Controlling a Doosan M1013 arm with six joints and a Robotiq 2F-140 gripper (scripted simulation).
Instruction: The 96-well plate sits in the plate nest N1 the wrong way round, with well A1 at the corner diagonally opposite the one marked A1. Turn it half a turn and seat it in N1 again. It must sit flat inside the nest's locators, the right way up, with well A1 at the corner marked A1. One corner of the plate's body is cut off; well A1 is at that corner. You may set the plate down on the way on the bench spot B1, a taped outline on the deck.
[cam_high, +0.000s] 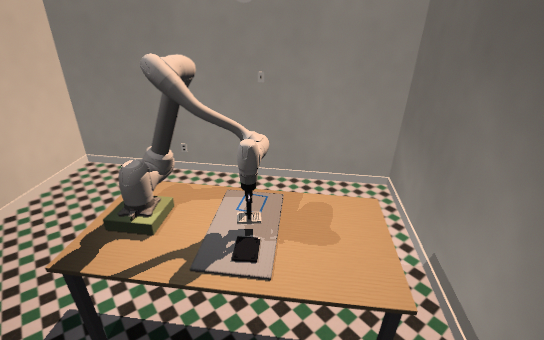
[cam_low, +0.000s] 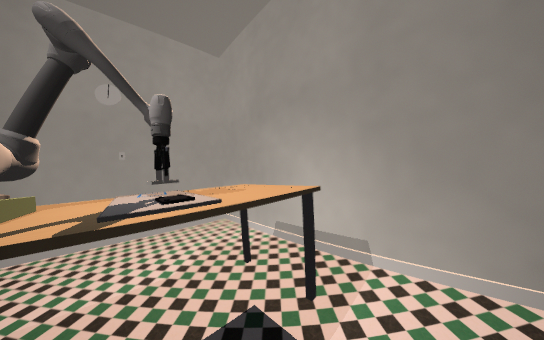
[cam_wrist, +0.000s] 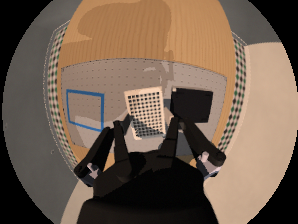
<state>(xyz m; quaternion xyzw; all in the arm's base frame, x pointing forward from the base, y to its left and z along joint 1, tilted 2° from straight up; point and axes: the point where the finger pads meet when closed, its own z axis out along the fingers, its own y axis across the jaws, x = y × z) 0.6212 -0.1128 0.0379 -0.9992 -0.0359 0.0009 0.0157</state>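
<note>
Right now the black plate nest N1 is 16 cm to the right of my hand and 9 cm below it. Also, from my hand: white 96-well plate: 2 cm below.
</note>
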